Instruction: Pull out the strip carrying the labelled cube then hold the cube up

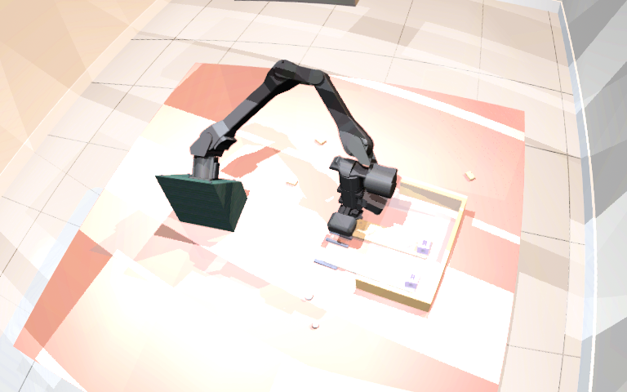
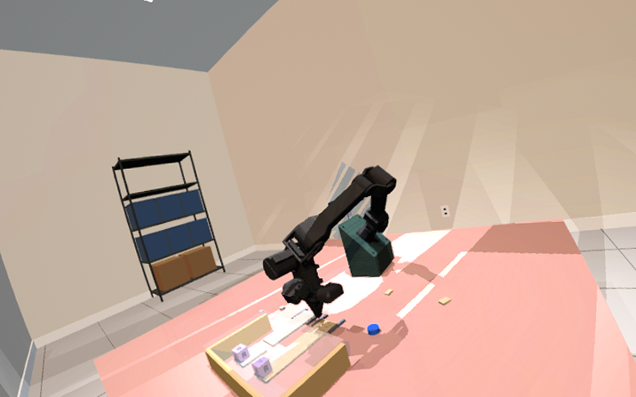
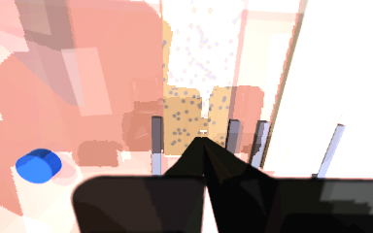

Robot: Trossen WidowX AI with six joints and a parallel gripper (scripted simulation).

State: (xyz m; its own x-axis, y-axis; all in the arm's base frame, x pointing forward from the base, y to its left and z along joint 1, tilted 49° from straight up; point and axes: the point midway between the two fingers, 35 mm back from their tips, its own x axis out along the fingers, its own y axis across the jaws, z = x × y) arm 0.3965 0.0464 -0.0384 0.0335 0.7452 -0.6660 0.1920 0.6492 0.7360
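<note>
Right now my gripper tip is 10 mm past the blue disc, 150 mm to the right of it and 30 mm above it.
</note>
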